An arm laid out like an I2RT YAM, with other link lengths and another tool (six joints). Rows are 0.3 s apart.
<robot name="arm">
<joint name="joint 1" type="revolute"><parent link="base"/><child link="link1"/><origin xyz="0 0 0.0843" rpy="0 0 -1.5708"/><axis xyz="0 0 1"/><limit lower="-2.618" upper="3.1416"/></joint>
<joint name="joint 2" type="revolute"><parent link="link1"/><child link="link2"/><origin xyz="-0.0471 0.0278 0.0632" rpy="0 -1.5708 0"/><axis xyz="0 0 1"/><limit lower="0" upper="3.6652"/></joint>
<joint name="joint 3" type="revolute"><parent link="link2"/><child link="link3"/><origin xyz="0 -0.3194 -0.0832" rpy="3.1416 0 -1.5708"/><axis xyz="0 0 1"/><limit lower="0" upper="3.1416"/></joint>
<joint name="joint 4" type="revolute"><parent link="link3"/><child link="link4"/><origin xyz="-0.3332 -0.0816 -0.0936" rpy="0 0 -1.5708"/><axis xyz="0 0 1"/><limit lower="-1.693" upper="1.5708"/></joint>
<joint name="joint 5" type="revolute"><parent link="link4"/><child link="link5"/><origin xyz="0.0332 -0.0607 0.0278" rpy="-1.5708 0 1.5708"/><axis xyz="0 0 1"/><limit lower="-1.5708" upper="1.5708"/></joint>
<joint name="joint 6" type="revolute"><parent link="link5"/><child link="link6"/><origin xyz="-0.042 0 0.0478" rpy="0 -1.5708 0"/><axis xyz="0 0 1"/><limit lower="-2.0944" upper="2.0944"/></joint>
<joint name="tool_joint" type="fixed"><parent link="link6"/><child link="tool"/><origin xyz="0.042 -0.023 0.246" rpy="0.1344 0 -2.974"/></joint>
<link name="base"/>
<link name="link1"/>
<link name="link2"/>
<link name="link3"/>
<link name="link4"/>
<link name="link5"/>
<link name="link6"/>
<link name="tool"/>
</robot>
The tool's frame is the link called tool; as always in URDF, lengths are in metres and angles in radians.
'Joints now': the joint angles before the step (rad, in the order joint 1, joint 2, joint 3, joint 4, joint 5, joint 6). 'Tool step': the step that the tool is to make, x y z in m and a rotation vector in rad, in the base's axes. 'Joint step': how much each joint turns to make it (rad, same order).
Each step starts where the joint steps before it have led.
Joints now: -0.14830, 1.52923, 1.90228, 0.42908, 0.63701, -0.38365
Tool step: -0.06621, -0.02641, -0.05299, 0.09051, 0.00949, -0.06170
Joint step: -0.05218, -0.20901, -0.26908, -0.00973, 0.06764, 0.07191
